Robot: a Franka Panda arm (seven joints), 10 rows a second.
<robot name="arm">
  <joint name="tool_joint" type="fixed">
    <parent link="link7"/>
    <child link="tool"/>
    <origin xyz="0 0 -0.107" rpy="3.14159 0 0"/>
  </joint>
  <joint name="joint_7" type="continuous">
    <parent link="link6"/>
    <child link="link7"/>
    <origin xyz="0.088 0 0"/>
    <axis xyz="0 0 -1"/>
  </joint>
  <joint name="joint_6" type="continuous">
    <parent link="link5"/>
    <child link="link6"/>
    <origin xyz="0 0 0"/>
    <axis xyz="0 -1 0"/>
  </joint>
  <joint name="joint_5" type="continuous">
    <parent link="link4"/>
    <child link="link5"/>
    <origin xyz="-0.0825 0 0.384"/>
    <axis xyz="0 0 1"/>
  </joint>
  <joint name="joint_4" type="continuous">
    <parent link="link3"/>
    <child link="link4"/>
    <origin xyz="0.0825 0 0"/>
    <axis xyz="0 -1 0"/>
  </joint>
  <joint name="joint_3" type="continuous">
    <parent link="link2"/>
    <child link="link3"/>
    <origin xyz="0 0 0.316"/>
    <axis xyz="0 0 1"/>
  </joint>
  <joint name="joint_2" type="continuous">
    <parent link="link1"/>
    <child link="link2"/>
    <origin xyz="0 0 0"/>
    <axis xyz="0 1 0"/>
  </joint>
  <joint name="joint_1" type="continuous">
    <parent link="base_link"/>
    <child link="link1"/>
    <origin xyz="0 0 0.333"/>
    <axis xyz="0 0 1"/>
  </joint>
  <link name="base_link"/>
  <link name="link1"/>
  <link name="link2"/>
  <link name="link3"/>
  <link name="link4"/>
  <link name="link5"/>
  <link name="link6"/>
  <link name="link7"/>
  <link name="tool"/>
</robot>
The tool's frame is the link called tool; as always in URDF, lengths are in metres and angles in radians. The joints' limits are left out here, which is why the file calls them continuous.
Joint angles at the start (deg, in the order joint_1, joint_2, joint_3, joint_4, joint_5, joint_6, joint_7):
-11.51 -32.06 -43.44 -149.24 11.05 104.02 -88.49
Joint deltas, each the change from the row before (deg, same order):
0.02 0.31 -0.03 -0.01 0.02 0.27 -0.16
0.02 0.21 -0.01 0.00 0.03 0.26 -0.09
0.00 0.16 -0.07 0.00 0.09 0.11 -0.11
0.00 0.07 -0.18 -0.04 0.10 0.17 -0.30
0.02 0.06 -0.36 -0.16 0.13 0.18 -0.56
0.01 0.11 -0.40 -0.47 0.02 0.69 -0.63
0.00 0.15 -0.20 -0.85 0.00 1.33 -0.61
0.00 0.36 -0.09 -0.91 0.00 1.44 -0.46
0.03 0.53 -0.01 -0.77 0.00 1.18 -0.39
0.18 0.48 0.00 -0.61 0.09 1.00 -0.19
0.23 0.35 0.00 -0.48 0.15 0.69 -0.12
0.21 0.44 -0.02 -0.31 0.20 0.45 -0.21
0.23 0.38 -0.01 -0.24 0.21 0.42 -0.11
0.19 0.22 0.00 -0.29 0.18 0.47 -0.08
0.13 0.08 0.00 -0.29 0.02 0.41 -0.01
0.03 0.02 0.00 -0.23 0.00 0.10 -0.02
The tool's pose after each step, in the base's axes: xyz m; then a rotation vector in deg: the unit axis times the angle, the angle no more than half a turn. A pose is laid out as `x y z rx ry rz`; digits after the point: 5 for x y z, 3 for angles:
0.22543 -0.27125 0.37502 -138.662 -47.065 -28.667
0.22592 -0.27178 0.37416 -138.823 -47.043 -28.629
0.22594 -0.27224 0.37338 -138.835 -46.946 -28.679
0.22546 -0.27300 0.37258 -138.819 -46.983 -28.990
0.22422 -0.27369 0.37070 -138.617 -47.120 -29.469
0.22278 -0.27400 0.36667 -138.647 -47.257 -29.897
0.22220 -0.27284 0.36073 -138.973 -47.492 -30.215
0.22208 -0.27114 0.35375 -139.376 -47.556 -30.170
0.22229 -0.26921 0.34692 -139.641 -47.622 -29.788
0.22326 -0.26711 0.34136 -139.831 -47.617 -29.423
0.22433 -0.26482 0.33713 -139.835 -47.633 -29.151
0.22527 -0.26312 0.33341 -139.720 -47.666 -28.861
0.22640 -0.26164 0.33044 -139.661 -47.640 -28.628
0.22728 -0.26010 0.32793 -139.665 -47.633 -28.541
0.22768 -0.25874 0.32597 -139.724 -47.677 -28.432
0.22745 -0.25747 0.32450 -139.605 -47.684 -28.305

